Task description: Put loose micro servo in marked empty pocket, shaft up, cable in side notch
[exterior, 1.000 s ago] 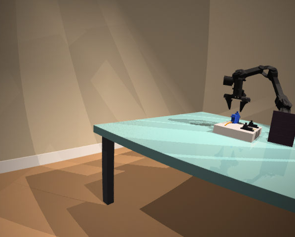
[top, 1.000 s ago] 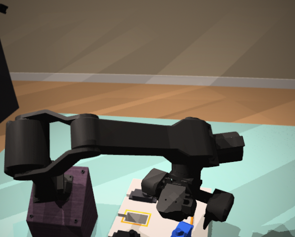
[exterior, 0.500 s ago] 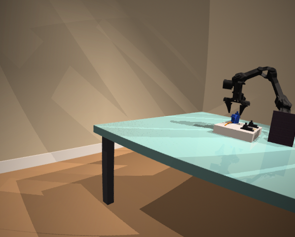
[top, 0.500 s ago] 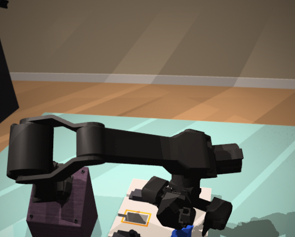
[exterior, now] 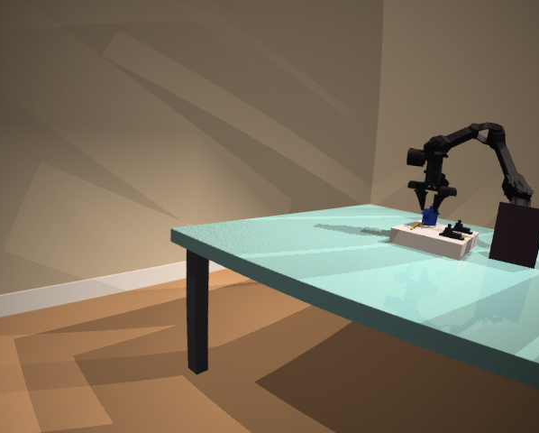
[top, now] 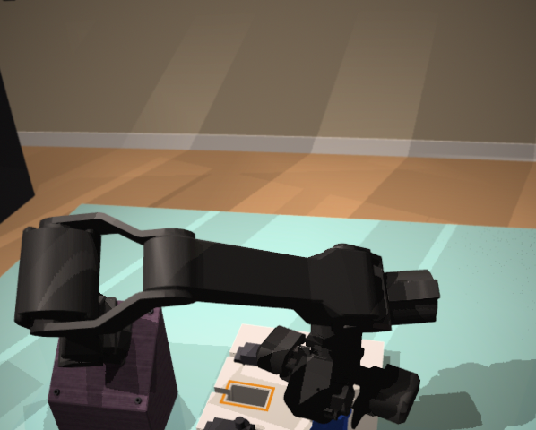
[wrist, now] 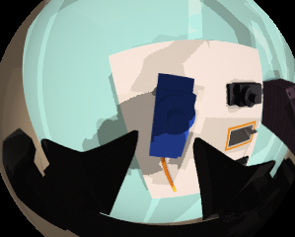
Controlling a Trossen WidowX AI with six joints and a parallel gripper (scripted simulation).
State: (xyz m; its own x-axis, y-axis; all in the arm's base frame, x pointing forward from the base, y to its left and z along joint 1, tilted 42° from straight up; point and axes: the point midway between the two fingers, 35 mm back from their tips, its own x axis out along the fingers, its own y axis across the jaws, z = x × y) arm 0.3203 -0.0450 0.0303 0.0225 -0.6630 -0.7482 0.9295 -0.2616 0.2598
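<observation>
Right now my gripper tip is 20 mm past the deck, 60 mm to the right of it and 70 mm above it.
</observation>
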